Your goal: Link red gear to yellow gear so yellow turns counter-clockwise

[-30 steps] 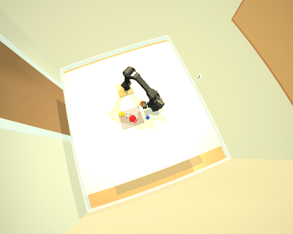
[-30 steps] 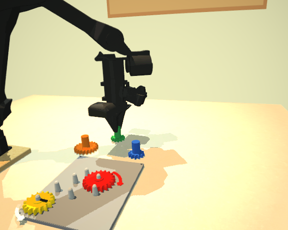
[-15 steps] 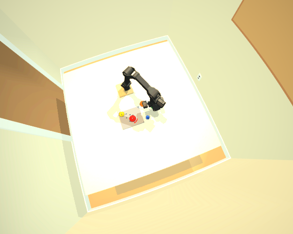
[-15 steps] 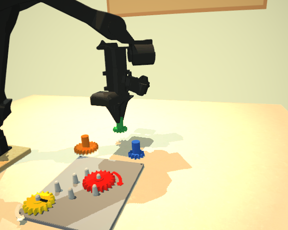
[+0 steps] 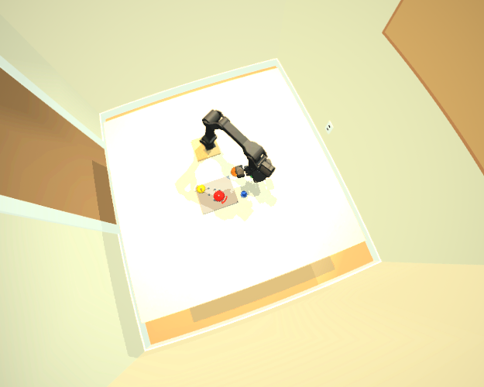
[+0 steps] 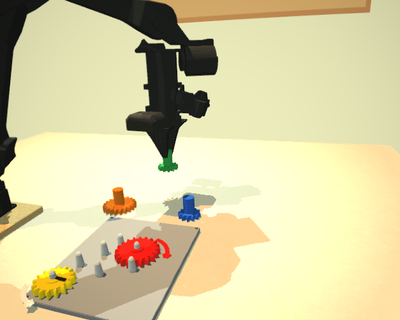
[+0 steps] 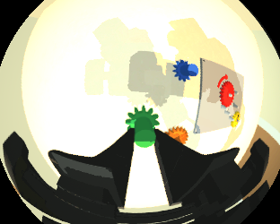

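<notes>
My gripper tip is now 220 mm to the left of the red gear and 70 mm above it. Also, from my gripper tip: green gear 10 mm below; orange gear 90 mm behind, 60 mm to the right, 70 mm below; blue gear 60 mm ahead, 90 mm to the right, 70 mm below.
</notes>
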